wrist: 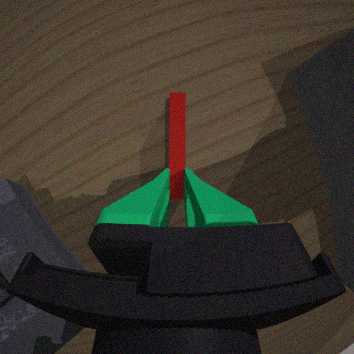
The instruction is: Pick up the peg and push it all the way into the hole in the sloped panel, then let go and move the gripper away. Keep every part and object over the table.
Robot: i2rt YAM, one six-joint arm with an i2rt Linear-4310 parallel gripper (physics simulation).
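Frame: origin at the arm's base, x right, y back, z down, level; centimetres.
Seen in the pictures: gripper, fingertip midpoint: (176,174).
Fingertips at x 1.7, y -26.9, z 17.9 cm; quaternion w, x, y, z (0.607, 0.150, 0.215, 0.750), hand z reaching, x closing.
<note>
A point is followed by its place in that frame.
The red peg (177,131) {y -26.1, x 4.8, z 17.2 cm} is a thin straight bar. It points away from the gripper over the wooden table, with its near end between the fingertips. My gripper (176,174) {y -26.9, x 1.7, z 17.9 cm} is shut on the peg, with one green fingertip against each long side. The peg lies low over the table; whether it touches the wood cannot be told. No hole shows in the wrist view, and I cannot tell whether either dark block in view is the sloped panel.
A dark block (327,110) {y -13.6, x 4.4, z 15.7 cm} stands at the right edge and a grey block (25,235) {y -38.8, x 0.0, z 14.6 cm} at the lower left, partly behind the gripper body. The wooden table (90,90) {y -32.5, x 10.2, z 18.4 cm} carries several shadows around the peg and the fingers.
</note>
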